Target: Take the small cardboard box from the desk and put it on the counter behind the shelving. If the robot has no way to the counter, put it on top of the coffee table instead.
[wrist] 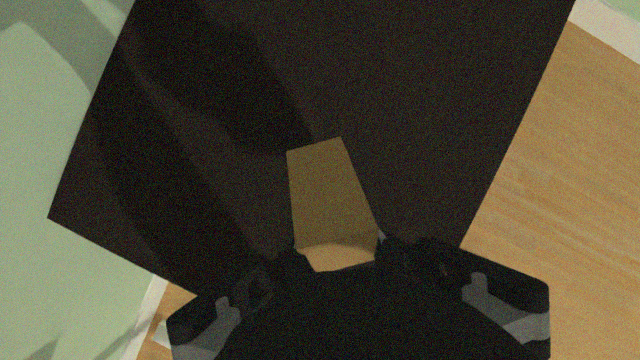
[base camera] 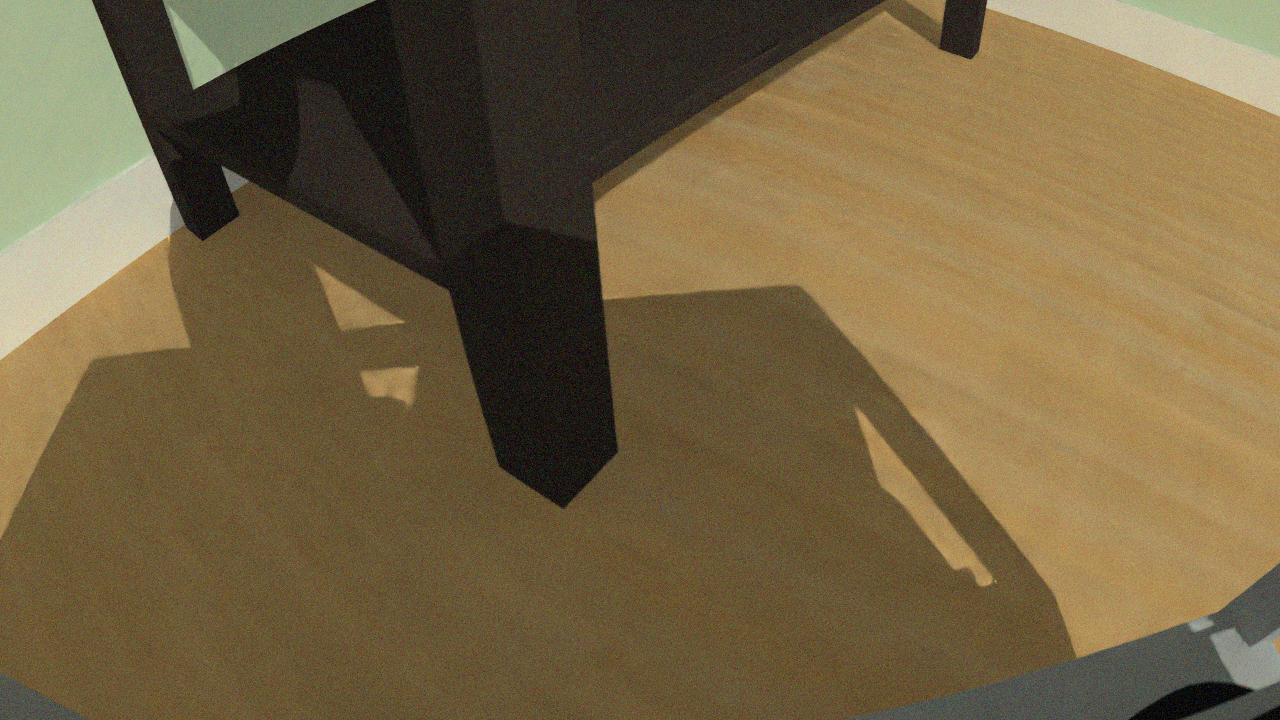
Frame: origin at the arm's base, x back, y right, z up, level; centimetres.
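Where they show: gripper, fingertip midpoint: [wrist: 339, 240].
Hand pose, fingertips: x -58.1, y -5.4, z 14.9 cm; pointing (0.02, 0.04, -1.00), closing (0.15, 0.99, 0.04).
After its pixels a point has its place.
The small cardboard box [wrist: 330, 197] {x -62.3, y -5.2, z 18.0 cm} is a plain tan block in the middle of the wrist view. My gripper [wrist: 339, 240] {x -58.1, y -5.4, z 14.9 cm} is shut on it, with a finger on each side of its near end. The box is over the top of a dark table [wrist: 415, 100] {x -69.9, y 9.3, z 5.3 cm} [base camera: 546, 340] {x -33.0, y -3.6, z -27.6 cm}, which looks like the coffee table. I cannot tell how far the box is above the top, or whether it touches it. The gripper and the box do not show in the base view. The counter and the shelving cannot be made out.
In the base view a thick table leg stands close in front of the base [base camera: 1011, 685] {x -14.8, y 12.1, z -28.7 cm}, with a low dark shelf [base camera: 349, 188] {x -43.8, y -14.9, z -24.7 cm} behind it. Pale green walls [base camera: 62, 107] {x -65.6, y -51.7, z -21.7 cm} [wrist: 40, 135] {x -78.9, y -39.8, z 7.3 cm} with white baseboards run behind the table. Wooden floor [base camera: 984, 268] {x -50.1, y 29.5, z -39.6 cm} [wrist: 575, 165] {x -40.0, y 90.4, z -39.6 cm} lies to its right.
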